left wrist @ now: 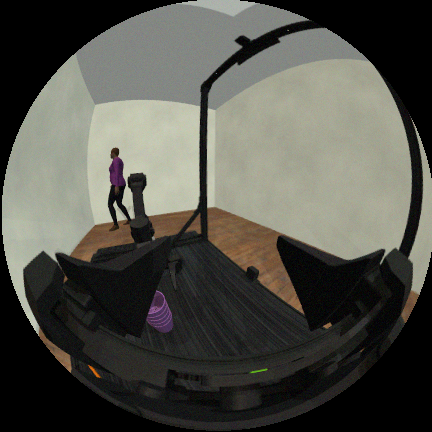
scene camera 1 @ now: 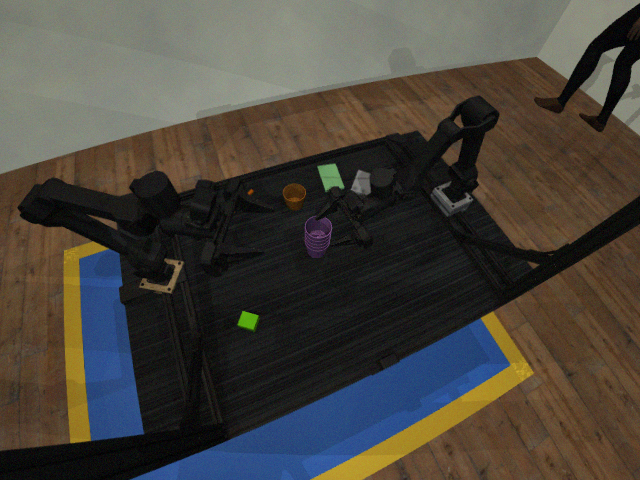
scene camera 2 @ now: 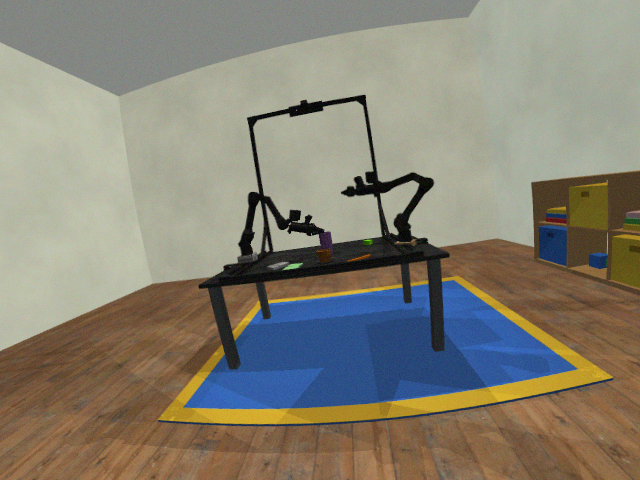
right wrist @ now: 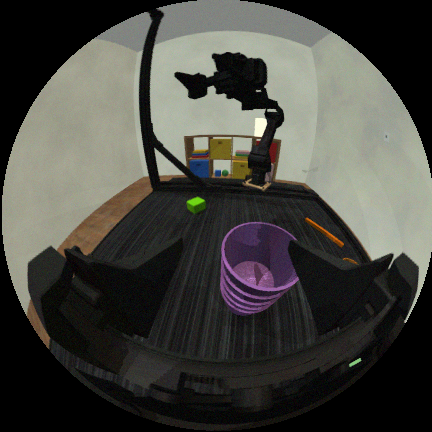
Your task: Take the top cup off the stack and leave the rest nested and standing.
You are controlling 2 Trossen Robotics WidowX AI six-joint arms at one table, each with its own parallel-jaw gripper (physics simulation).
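Seen in the pictures: left gripper, fingertip midpoint: (left wrist: 224, 241) (scene camera 1: 269, 230) (scene camera 2: 344, 192) (right wrist: 190, 64); right gripper, fingertip midpoint: (left wrist: 158, 296) (scene camera 1: 323, 232) (scene camera 2: 324, 231) (right wrist: 237, 244); left arm's base, link origin: (scene camera 1: 161, 273) (scene camera 2: 405, 241) (right wrist: 257, 182); right arm's base, link origin: (scene camera 1: 454, 193) (scene camera 2: 247, 254).
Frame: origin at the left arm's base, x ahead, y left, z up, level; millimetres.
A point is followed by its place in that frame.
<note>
A stack of nested purple cups (scene camera 1: 317, 241) @[x 431, y 132, z 86 mm] (scene camera 2: 325, 241) (left wrist: 162, 316) @[x 408, y 137, z 71 mm] (right wrist: 246, 299) @[x 464, y 176, z 74 mm] stands upright near the table's middle, its top cup's open rim facing up. My right gripper (scene camera 1: 326, 230) @[x 443, y 148, z 110 mm] (scene camera 2: 321, 231) @[x 443, y 148, z 110 mm] (right wrist: 237, 244) @[x 443, y 148, z 110 mm] is open and empty, close beside the top of the stack. In the right wrist view one finger overlaps the right side of the top rim, and the other finger is apart from the cups at the left; whether anything touches is unclear. My left gripper (scene camera 1: 268, 231) @[x 350, y 1, z 324 mm] (scene camera 2: 343, 192) @[x 350, y 1, z 324 mm] (left wrist: 224, 241) @[x 350, y 1, z 324 mm] is open and empty, raised above the table, away from the stack.
An orange cup (scene camera 1: 294, 197) @[x 324, y 359, z -27 mm] (scene camera 2: 323, 256) @[x 314, y 364, z 6 mm] stands near the stack. A green block (scene camera 1: 248, 320) @[x 282, y -88, z -1 mm] (scene camera 2: 367, 241) @[x 274, y -70, z -5 mm] (right wrist: 196, 205) @[x 293, y -68, z -5 mm] and an orange stick (scene camera 2: 359, 257) @[x 145, y 294, z -18 mm] (right wrist: 324, 232) @[x 153, y 296, z -23 mm] lie on the table. A pale green sheet (scene camera 1: 329, 176) @[x 432, y 471, z -19 mm] and a grey flat piece (scene camera 1: 360, 182) @[x 546, y 459, z -14 mm] lie near the right arm.
</note>
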